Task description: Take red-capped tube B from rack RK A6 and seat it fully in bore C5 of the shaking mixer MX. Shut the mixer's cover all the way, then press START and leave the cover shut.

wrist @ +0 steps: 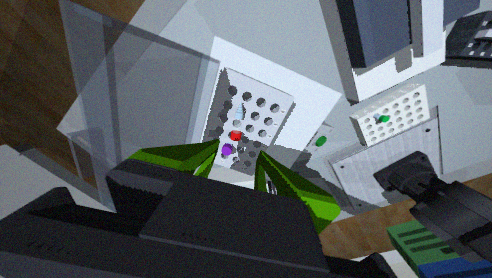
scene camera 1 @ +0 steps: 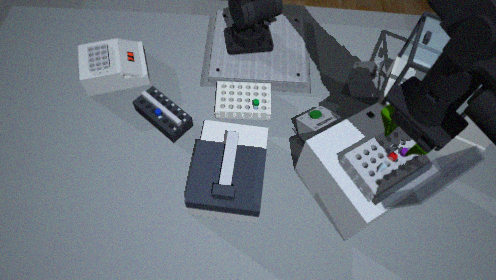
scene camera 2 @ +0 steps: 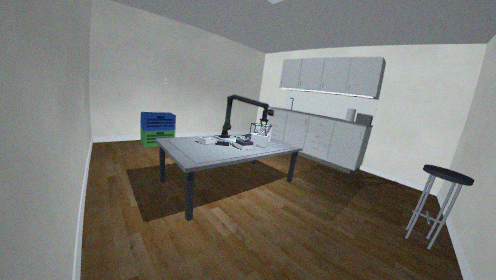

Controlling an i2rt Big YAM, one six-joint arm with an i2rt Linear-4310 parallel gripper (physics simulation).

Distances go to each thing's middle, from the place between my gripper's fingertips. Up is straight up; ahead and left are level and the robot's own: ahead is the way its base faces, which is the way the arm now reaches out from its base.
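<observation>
With the clear cover (scene camera 1: pixel 416 189) in sight, my gripper is now 1 cm below it, 7 cm short of it and 3 cm to the right of it.
</observation>
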